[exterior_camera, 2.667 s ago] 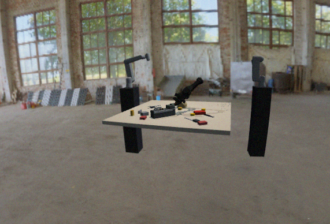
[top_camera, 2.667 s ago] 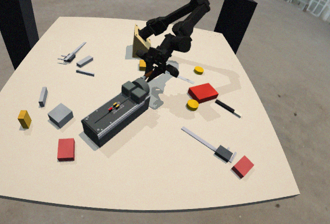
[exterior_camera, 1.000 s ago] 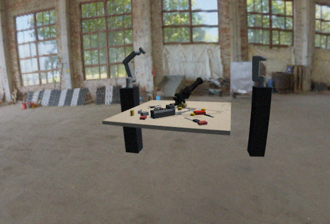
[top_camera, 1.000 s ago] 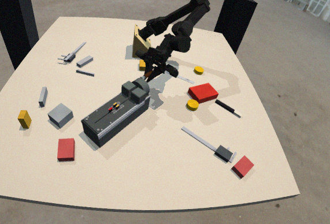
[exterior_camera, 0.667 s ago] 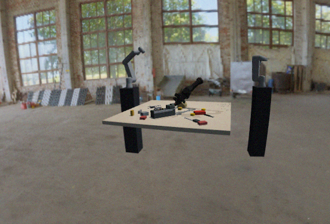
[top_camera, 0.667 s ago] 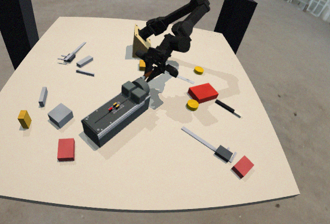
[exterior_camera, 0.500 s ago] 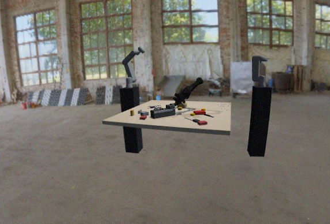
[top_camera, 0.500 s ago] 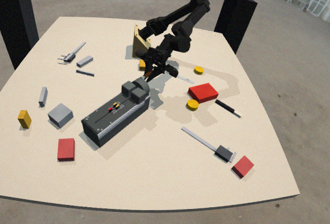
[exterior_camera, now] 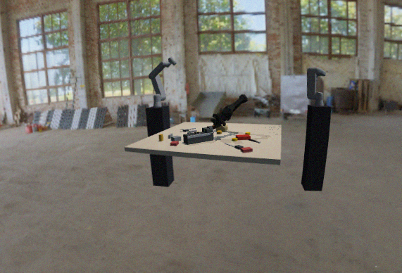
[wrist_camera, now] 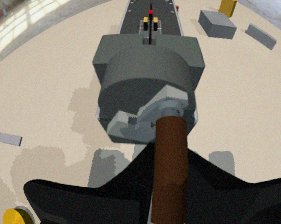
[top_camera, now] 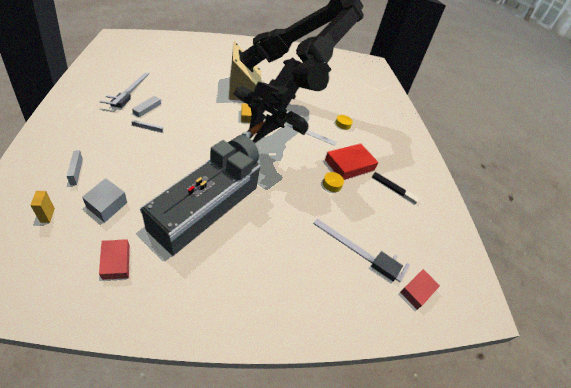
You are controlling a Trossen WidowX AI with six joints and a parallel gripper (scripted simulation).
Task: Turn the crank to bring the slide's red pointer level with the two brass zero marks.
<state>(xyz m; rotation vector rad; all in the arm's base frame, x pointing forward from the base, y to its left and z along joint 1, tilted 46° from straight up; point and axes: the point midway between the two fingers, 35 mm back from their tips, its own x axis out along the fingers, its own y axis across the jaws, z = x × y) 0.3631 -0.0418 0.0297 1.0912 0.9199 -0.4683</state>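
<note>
The crank lies 20 mm above my gripper tip. The rest, counted from my gripper tip: brown handle 30 mm above, 10 mm to the left, 10 mm behind; then grey bar 200 mm to the left, 140 mm behind, 90 mm below; then red pointer 140 mm to the right, 140 mm ahead, 10 mm below.
</note>
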